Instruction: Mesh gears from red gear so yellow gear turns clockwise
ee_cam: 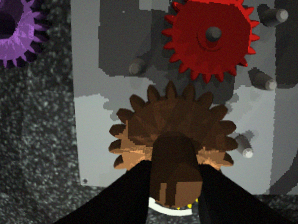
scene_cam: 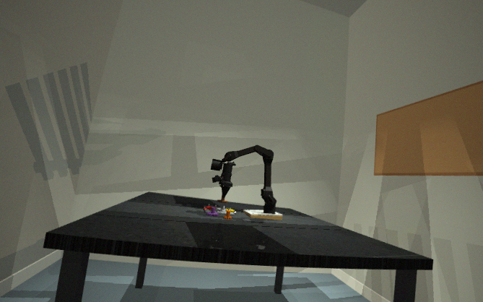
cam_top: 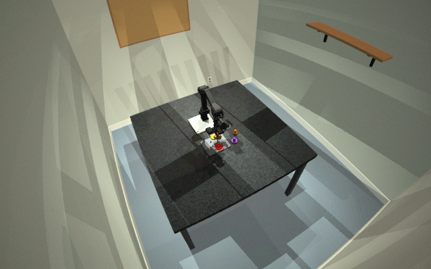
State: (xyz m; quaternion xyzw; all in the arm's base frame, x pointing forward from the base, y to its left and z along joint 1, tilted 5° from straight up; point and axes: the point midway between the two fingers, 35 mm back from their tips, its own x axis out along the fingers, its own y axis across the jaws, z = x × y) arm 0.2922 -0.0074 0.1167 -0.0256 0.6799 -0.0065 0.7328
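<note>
The brown gear is 10 mm below my gripper tip. The rest, counted from my gripper tip: yellow gear (50 mm behind, 10 mm to the right, 70 mm below); then red gear (60 mm ahead, 20 mm to the right, 70 mm below); then purple gear (60 mm ahead, 130 mm to the left, 70 mm below).
</note>
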